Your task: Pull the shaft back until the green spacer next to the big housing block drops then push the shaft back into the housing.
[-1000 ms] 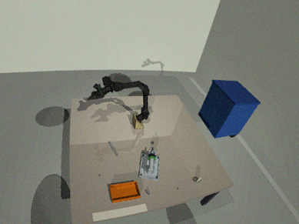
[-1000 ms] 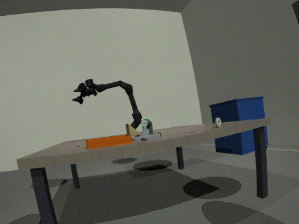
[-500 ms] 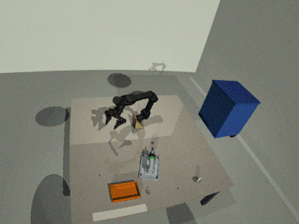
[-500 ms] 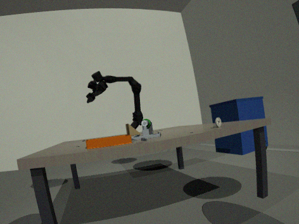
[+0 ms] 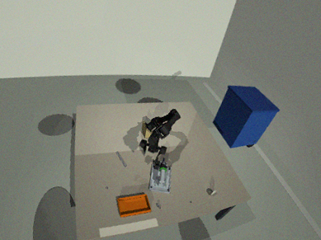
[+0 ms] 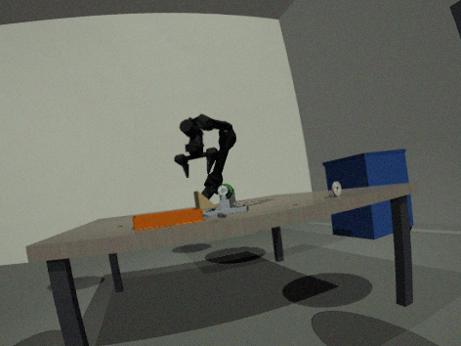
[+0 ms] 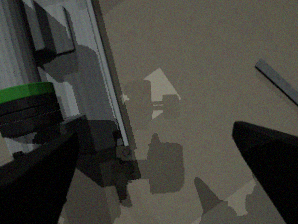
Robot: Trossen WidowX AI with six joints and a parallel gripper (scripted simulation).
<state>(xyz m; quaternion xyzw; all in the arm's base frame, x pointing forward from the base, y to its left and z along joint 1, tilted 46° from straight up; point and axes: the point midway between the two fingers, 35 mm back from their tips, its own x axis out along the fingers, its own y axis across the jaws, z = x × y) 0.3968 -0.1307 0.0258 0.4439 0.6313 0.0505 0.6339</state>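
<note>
Right now the dark shaft is 100 mm to the left of my gripper tip, 70 mm below it and 50 mm ahead of it. The rest, counted from my gripper tip: orange tray: 300 mm ahead, 160 mm to the right, 140 mm below; then thin grey bar: 200 mm to the right, 150 mm below, 100 mm behind.
</note>
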